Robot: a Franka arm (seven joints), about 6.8 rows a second.
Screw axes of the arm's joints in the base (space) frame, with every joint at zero. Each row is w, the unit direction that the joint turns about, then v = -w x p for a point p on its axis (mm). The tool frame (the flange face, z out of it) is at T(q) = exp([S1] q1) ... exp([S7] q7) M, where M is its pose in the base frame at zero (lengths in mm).
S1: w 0 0 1 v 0 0 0
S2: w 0 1 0 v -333 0 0
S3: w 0 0 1 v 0 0 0
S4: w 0 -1 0 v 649 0 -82.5
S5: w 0 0 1 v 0 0 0
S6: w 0 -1 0 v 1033 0 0
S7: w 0 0 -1 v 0 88 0
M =
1 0 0 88
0 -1 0 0
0 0 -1 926
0 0 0 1
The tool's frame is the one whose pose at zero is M.
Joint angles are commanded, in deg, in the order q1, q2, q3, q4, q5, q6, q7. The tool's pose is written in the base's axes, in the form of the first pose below.
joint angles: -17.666 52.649 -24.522 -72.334 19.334 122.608 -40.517
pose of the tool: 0.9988 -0.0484 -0.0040 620.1; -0.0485 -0.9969 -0.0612 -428.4; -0.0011 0.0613 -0.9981 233.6; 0 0 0 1
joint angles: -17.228 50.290 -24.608 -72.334 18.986 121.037 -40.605
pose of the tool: 0.9992 -0.0392 0.0117 624.0; -0.0385 -0.9975 -0.0596 -423.8; 0.0140 0.0592 -0.9982 261.0; 0 0 0 1
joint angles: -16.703 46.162 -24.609 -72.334 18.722 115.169 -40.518
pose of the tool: 0.9995 -0.0315 0.0027 623.2; -0.0315 -0.9994 -0.0143 -412.2; 0.0032 0.0143 -0.9999 303.4; 0 0 0 1
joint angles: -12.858 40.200 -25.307 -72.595 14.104 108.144 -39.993
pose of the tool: 0.9981 0.0437 -0.0434 631.0; 0.0425 -0.9987 -0.0265 -371.6; -0.0445 0.0246 -0.9987 366.2; 0 0 0 1
